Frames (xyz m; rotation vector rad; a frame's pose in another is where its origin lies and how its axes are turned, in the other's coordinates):
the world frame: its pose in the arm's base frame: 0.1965 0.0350 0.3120 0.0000 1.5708 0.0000
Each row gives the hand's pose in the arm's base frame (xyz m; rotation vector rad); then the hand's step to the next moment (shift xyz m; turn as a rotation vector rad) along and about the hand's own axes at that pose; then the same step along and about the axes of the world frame.
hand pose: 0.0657 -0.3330 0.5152 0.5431 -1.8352 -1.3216
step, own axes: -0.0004 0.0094 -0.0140 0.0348 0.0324 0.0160
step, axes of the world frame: -0.0105 -0.0045 0.0124 -0.0399 -0.0040 -0.0301
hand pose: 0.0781 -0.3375 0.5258 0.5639 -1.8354 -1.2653
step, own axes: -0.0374 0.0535 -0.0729 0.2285 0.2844 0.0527
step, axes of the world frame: -0.0468 0.0087 0.0855 -0.3363 -0.0269 -0.1485
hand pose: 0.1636 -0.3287 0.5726 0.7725 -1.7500 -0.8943
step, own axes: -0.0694 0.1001 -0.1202 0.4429 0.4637 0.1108
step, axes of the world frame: -0.0808 0.0835 0.1256 -0.5757 -0.0963 -0.2876
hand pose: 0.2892 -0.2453 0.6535 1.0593 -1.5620 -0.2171
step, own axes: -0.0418 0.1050 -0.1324 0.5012 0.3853 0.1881
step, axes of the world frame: -0.0799 0.1433 0.0582 -0.5414 -0.2139 -0.3100
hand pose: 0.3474 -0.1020 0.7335 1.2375 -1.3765 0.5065
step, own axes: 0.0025 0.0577 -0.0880 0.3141 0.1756 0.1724
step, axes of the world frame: -0.0444 0.0949 -0.0103 -0.3026 -0.2040 -0.1614
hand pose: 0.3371 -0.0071 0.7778 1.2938 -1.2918 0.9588
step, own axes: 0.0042 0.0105 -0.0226 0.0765 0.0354 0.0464
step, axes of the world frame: -0.0089 0.0225 -0.0072 -0.0721 -0.0548 -0.0326
